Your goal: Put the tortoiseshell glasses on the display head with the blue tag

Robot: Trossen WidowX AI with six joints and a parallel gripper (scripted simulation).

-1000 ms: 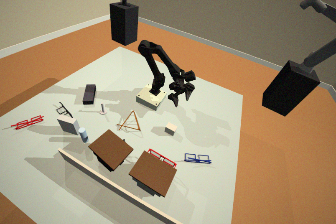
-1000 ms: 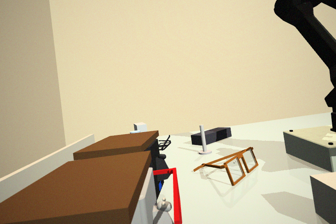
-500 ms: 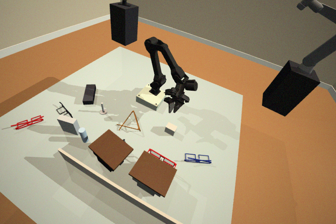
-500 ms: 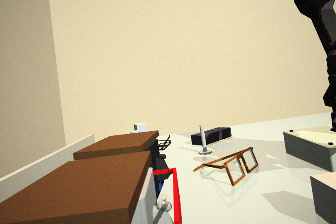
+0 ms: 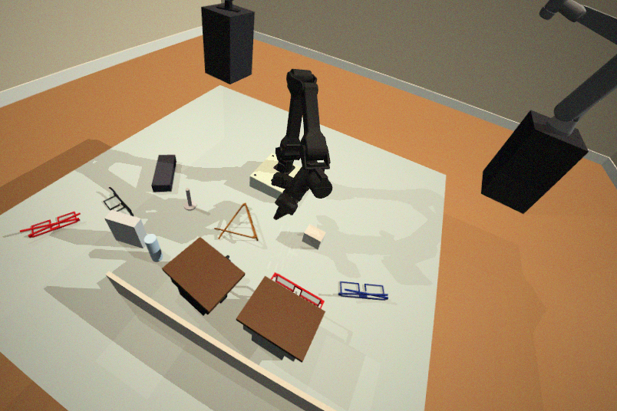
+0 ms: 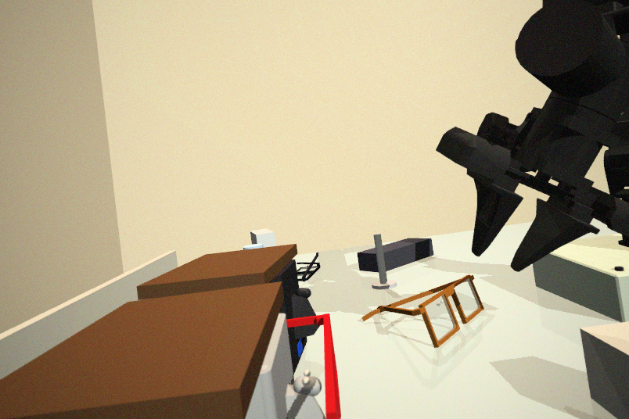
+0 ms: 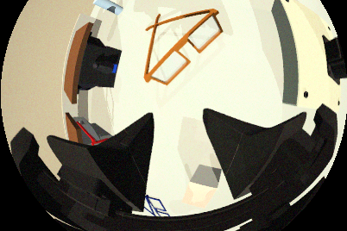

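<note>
The white peg stand lies 29 cm to the right of my gripper tip, 9 cm ahead of it and 6 cm below it. From my gripper tip the other things lie so: small cube (12 cm to the left, 6 cm below, 4 cm behind); then low wall (37 cm ahead, 8 cm to the left, 3 cm below); then dark case (46 cm to the right, 7 cm below, 5 cm ahead).
</note>
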